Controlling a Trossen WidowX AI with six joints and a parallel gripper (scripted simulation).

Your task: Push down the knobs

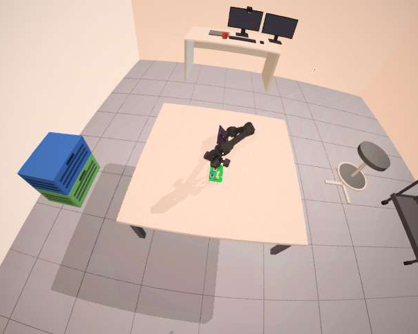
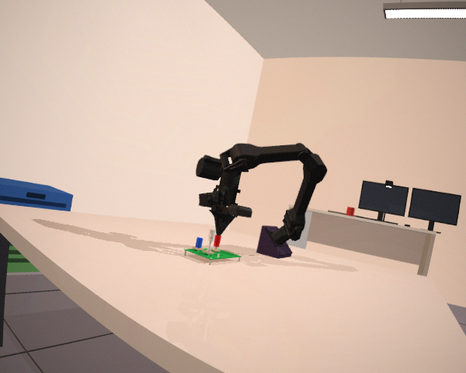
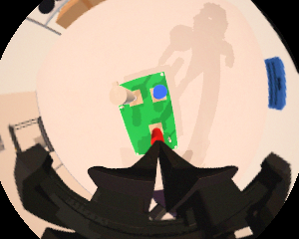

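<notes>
The red knob lies 2 cm below my gripper tip. From my gripper tip the other things lie so: white knob 7 cm ahead, 3 cm to the left, 1 cm above.
</notes>
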